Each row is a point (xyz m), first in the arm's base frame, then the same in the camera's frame.
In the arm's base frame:
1: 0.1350 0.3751 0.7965
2: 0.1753 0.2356 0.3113
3: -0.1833 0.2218 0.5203
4: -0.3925 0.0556 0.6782
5: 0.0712 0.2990 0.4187
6: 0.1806 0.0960 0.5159
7: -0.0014 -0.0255 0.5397
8: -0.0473 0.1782 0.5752
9: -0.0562 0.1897 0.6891
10: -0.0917 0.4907 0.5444
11: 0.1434 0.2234 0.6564
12: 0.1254 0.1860 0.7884
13: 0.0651 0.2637 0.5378
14: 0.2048 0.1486 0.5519
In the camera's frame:
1: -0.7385 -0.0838 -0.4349
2: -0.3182 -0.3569 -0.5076
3: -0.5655 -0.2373 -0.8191
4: -0.7920 -0.3059 -1.0198
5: -0.4135 -0.2460 -0.5785
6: -0.5533 -0.4326 -0.4874
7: -0.6361 -0.5020 -0.6792
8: -0.6132 -0.2915 -0.6842
9: -0.7183 -0.2474 -0.6700
10: -0.4943 0.0025 -0.6823
11: -0.6516 -0.2665 -0.4770
12: -0.7899 -0.2615 -0.4763
13: -0.5374 -0.2450 -0.5682
14: -0.5681 -0.3783 -0.4488

